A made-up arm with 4 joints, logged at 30 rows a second.
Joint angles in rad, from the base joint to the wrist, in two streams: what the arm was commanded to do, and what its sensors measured. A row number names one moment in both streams.
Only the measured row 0 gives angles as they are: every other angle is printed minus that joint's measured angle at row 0.
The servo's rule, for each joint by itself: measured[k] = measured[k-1] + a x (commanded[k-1-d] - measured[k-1]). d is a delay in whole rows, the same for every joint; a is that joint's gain. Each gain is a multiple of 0.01, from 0.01 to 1. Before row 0 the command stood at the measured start. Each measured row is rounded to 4 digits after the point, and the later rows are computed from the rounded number. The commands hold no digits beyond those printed.
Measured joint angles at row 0:
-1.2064 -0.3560 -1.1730 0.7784
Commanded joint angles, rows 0 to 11:
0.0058 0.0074 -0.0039 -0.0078
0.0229 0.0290 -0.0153 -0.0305
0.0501 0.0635 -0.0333 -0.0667
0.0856 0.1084 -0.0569 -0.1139
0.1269 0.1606 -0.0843 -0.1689
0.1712 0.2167 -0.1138 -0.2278
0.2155 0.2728 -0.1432 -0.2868
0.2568 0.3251 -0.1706 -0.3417
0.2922 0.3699 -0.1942 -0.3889
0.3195 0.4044 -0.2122 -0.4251
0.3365 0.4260 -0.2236 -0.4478
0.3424 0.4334 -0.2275 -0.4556
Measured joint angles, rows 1 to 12:
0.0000 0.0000 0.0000 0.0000
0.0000 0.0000 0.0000 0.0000
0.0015 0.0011 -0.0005 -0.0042
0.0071 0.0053 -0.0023 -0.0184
0.0183 0.0140 -0.0060 -0.0445
0.0358 0.0282 -0.0121 -0.0820
0.0595 0.0481 -0.0208 -0.1289
0.0885 0.0734 -0.0320 -0.1823
0.1215 0.1033 -0.0453 -0.2387
0.1567 0.1366 -0.0603 -0.2943
0.1919 0.1716 -0.0764 -0.3454
0.2251 0.2065 -0.0927 -0.3884
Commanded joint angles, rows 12 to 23:
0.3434 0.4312 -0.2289 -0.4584
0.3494 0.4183 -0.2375 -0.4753
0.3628 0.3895 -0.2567 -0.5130
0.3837 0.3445 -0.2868 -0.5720
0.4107 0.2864 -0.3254 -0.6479
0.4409 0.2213 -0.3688 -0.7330
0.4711 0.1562 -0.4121 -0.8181
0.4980 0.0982 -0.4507 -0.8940
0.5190 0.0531 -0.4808 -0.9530
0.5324 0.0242 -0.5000 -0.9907
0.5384 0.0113 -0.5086 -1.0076
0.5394 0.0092 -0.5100 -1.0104
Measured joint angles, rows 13 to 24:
0.2541 0.2394 -0.1084 -0.4205
0.2771 0.2685 -0.1227 -0.4395
0.2943 0.2929 -0.1354 -0.4497
0.3086 0.3117 -0.1477 -0.4635
0.3227 0.3234 -0.1608 -0.4902
0.3386 0.3266 -0.1759 -0.5344
0.3573 0.3206 -0.1938 -0.5957
0.3790 0.3057 -0.2148 -0.6698
0.4029 0.2833 -0.2385 -0.7499
0.4276 0.2555 -0.2640 -0.8277
0.4514 0.2251 -0.2900 -0.8954
0.4725 0.1950 -0.3152 -0.9469

